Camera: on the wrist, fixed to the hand. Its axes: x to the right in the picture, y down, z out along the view.
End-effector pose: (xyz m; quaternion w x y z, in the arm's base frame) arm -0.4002 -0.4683 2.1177 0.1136 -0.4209 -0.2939 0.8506
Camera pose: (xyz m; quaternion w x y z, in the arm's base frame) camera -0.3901 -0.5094 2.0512 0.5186 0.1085 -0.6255 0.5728
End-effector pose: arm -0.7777 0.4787 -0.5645 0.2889 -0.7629 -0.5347 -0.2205
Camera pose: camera -0.7032 0.4572 -0.5506 0.1866 0.2572 0.9214 0.2237
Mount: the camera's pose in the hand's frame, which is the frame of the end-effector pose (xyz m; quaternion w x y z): 0.0188 0.0731 -0.0227 0.6843 -0.1331 -0.2520 -0.6712
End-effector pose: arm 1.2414 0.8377 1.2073 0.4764 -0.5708 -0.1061 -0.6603
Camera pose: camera 1.2834 0.7743 1.1865 0.2199 0.5492 0.4879 0.6419
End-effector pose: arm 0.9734 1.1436 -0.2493 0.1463 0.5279 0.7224 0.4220
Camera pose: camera 0.9977 1.1562 -0.1754 0.6357 -0.0368 0.7556 0.1537
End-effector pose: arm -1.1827 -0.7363 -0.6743 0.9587 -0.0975 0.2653 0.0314
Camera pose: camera -1.1862 -0.6692 -0.7155 0.7310 -0.3645 -0.1297 -0.5621
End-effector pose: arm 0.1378 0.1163 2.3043 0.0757 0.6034 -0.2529 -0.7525
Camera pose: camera 0.1404 0.0389 2.3192 0.4367 -0.3829 -0.3130 0.7515
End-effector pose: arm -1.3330 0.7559 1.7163 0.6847 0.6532 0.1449 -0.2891
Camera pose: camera -1.2713 0.7727 1.7624 0.3979 0.1857 0.4035 -0.8027
